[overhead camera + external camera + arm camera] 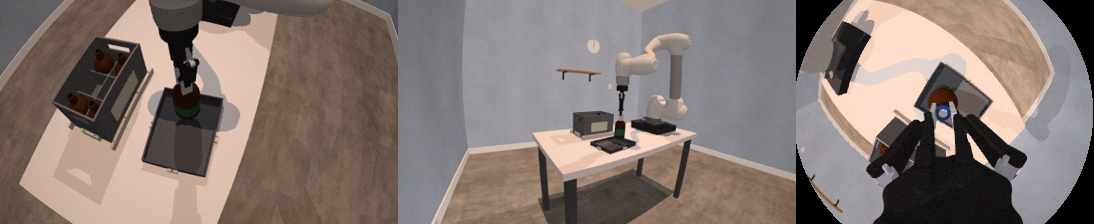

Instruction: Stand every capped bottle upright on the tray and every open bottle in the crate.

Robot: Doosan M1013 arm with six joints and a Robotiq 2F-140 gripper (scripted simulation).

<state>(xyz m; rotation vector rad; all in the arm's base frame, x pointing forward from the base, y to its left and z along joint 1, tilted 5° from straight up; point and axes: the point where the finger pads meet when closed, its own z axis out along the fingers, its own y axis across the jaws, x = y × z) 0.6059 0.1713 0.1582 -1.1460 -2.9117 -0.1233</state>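
Right now my hand is 7 cm above the bottle. The rest, counted from my hand: dark tray 5 cm ahead, 1 cm to the left, 19 cm below; dark grey crate 5 cm ahead, 28 cm to the right, 11 cm below.
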